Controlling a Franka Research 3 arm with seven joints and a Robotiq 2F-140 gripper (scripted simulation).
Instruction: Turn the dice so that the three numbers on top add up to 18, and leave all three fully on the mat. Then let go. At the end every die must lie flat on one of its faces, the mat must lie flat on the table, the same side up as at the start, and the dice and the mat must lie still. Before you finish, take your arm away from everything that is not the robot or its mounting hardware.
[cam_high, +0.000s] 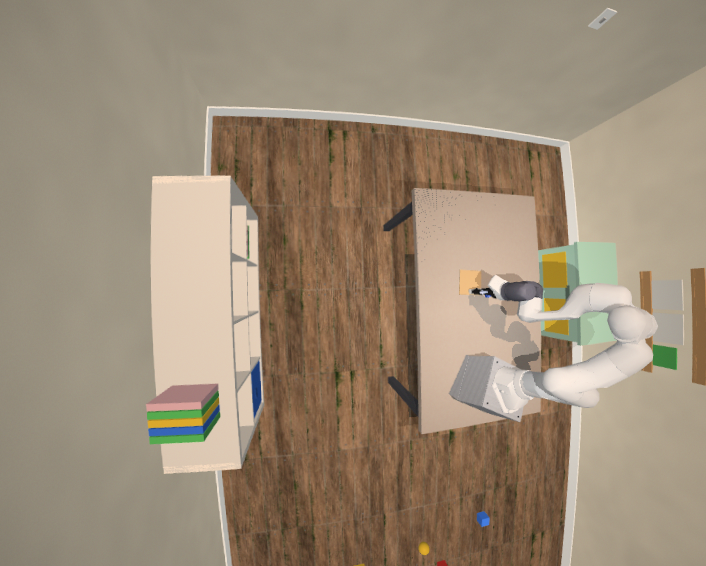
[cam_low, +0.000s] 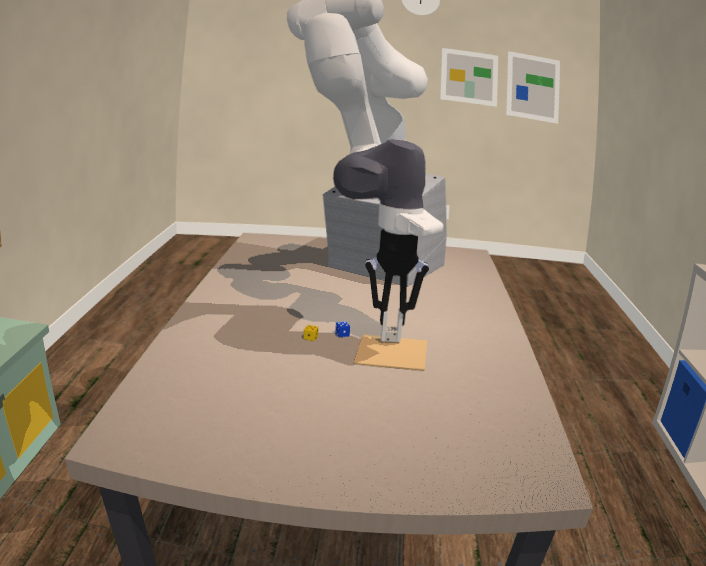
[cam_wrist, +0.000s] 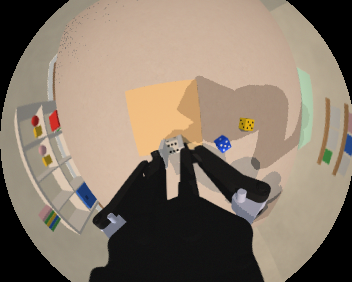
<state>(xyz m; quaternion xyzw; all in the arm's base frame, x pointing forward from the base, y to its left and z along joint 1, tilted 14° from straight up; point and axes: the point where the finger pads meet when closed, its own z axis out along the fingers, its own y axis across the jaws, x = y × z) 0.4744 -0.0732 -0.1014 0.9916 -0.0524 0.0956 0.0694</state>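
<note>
Right now the white die is 2 cm below my hand. From my hand the other things lie so: blue die 10 cm to the right, 4 cm behind, 3 cm below; then yellow die 17 cm to the right, 3 cm below, 2 cm behind; then mat 5 cm ahead, 4 cm below.
</note>
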